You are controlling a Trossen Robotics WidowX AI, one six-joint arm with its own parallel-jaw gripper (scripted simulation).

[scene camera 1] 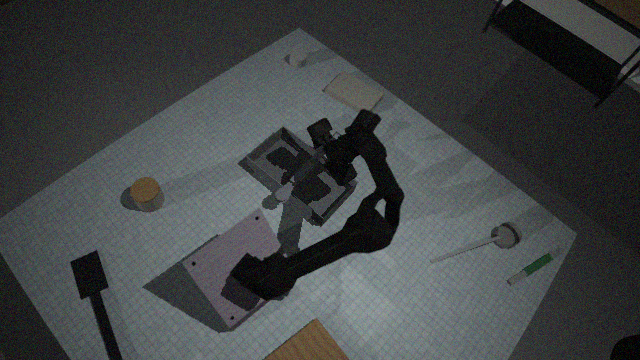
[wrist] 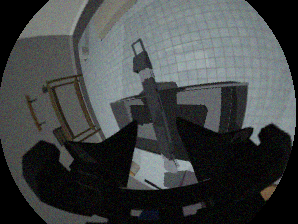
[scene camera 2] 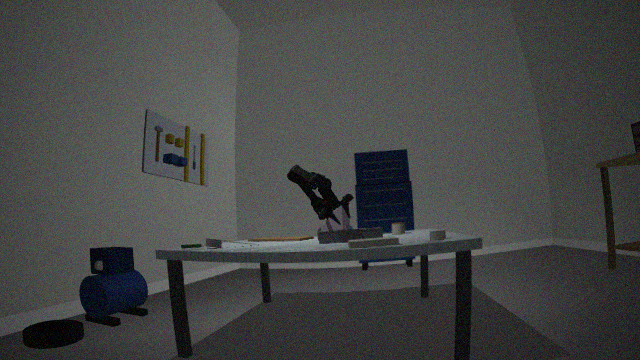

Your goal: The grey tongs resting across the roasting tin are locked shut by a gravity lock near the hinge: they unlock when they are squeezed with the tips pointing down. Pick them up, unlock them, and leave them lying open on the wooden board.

Scene:
The same spot on a roasting tin: [wrist: 221,107] is [scene camera 1: 338,197].

